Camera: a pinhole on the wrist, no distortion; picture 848 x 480 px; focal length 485.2 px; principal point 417.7 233.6 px. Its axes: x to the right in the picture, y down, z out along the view. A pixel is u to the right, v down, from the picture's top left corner.
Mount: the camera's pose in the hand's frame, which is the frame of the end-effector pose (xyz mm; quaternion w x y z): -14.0 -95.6 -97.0 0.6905 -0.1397 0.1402 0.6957
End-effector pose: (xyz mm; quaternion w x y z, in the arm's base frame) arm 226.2 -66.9 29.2 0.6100 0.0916 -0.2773 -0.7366
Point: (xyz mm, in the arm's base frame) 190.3 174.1 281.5
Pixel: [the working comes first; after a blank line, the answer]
In the camera's frame: 6.3 154.6 430.6

424.8 407.7
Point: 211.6 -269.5 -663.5
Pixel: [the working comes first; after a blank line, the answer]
In the camera's frame: -31.0 -68.3 -588.8

behind the camera
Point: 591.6 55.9 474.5
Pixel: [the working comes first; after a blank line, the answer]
In the camera's frame: 448.4 95.7 546.4

815.8 318.5
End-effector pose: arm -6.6 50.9 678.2 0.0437 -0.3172 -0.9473 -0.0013
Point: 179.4 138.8 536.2
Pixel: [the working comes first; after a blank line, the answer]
In the camera's frame: 172.2 91.4 317.4

681.0 373.4
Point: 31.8 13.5 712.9
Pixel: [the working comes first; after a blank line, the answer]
In the camera's frame: 58.7 35.6 87.7

742.5 430.5
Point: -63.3 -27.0 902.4
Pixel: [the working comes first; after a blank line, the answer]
In the camera's frame: 42.0 -31.2 -116.8

behind the camera
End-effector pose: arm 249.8 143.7 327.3 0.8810 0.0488 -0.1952 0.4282
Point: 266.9 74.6 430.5
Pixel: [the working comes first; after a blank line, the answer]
In the camera's frame: -51.1 -12.3 200.0

293.6 203.8
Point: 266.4 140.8 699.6
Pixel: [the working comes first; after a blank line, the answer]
In the camera's frame: -123.2 -164.1 420.4

275.5 44.1
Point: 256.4 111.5 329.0
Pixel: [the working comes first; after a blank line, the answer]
In the camera's frame: 24.0 5.1 123.7

511.9 253.5
